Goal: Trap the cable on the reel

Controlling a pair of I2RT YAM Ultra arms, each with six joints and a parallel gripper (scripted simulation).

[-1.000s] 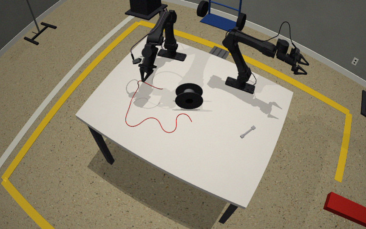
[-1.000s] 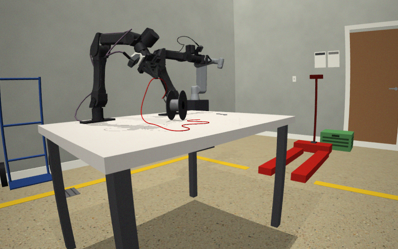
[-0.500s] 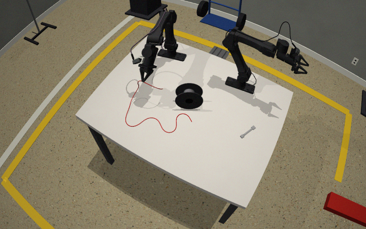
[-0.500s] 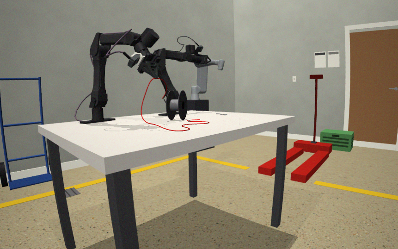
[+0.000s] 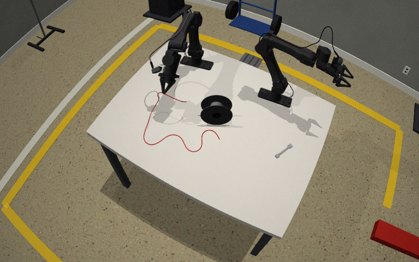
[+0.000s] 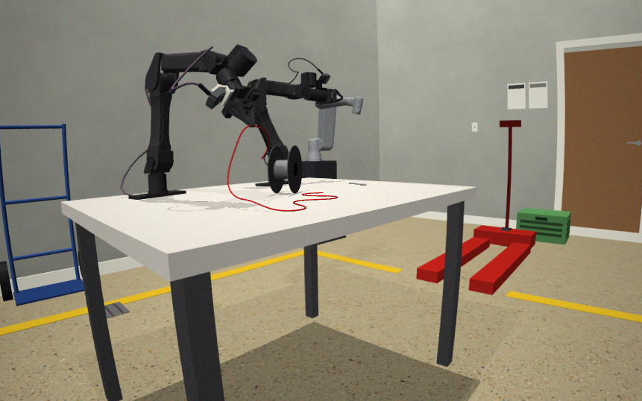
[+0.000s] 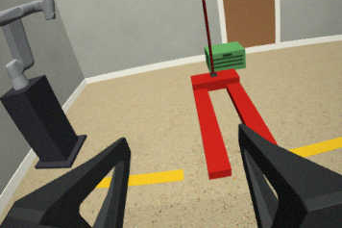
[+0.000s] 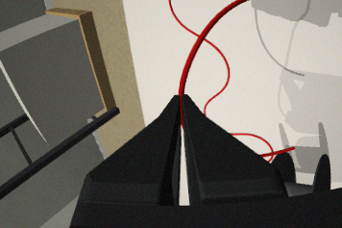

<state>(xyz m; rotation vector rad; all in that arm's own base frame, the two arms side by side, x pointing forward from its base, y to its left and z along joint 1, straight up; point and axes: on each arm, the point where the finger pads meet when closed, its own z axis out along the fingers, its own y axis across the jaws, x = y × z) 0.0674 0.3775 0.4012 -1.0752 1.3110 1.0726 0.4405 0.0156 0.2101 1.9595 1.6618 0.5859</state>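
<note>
My left hand is 30 cm short of the black reel, 59 cm to the left of it and 32 cm above it. Also, from my left hand: small grey dumbbell-shaped part 29 cm ahead, 20 cm to the right, 40 cm below.
</note>
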